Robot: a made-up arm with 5 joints.
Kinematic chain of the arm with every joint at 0, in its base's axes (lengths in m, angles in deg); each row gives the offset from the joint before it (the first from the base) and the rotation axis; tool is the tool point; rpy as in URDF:
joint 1: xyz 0.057 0 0.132 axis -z
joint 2: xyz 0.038 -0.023 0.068 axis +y
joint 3: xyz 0.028 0 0.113 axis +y
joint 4: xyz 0.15 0 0.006 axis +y
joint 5: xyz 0.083 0.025 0 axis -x
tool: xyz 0 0 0 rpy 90 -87.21 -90
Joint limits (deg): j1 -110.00..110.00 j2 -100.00..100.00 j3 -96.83..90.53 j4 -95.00..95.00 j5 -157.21..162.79
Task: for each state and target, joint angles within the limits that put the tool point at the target. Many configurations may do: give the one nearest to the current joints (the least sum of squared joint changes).
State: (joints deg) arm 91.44 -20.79 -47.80 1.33 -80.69
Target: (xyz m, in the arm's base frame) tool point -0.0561 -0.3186 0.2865
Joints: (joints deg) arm 109.88 21.95 -21.89 9.44 -80.69
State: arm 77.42 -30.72 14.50 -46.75 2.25
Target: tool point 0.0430 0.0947 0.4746
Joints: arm 80.39 -68.26 -11.69 -55.73 2.25
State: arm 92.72 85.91 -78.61 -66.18 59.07
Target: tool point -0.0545 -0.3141 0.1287
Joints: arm 109.89 100.00 -65.65 -76.38 59.07
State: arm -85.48 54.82 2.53 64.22 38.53
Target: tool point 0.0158 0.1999 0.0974
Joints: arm -101.08 39.24 4.53 74.69 38.53
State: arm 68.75 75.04 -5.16 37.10 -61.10
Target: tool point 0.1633 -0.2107 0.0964
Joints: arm 63.71 38.75 1.45 58.83 -61.10
